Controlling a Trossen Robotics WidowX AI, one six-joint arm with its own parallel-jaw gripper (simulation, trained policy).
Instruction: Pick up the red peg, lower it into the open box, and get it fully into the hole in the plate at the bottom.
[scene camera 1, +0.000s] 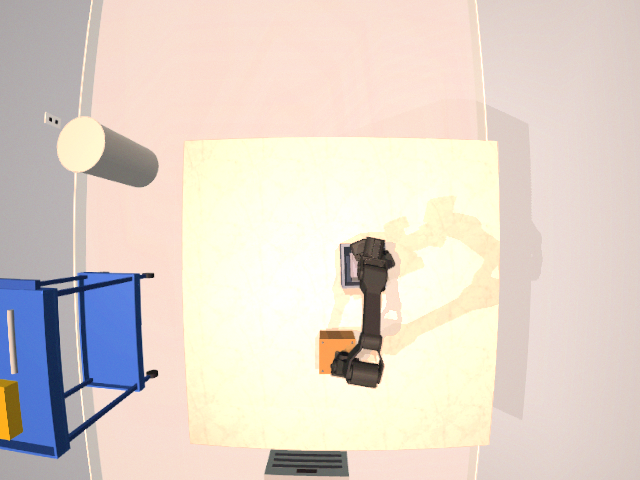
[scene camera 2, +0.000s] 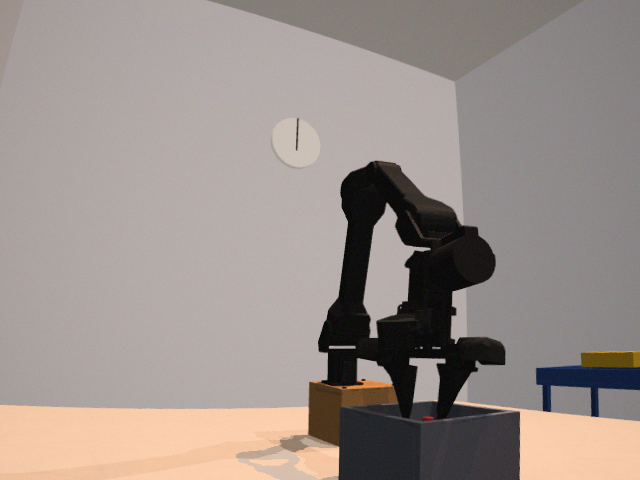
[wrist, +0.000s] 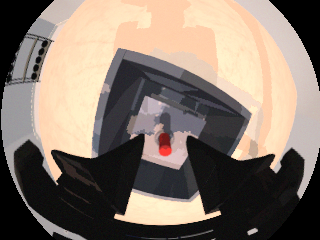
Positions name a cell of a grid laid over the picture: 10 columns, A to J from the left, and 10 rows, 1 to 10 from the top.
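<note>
In the wrist view there's a grey box (wrist: E4), along with a pale plate (wrist: E5) and the gripper (wrist: F6). You'd find the gripper (scene camera 2: G9) in scene camera 2 as well, but scene camera 2 misses the pale plate, which is hidden by the grey box.
</note>
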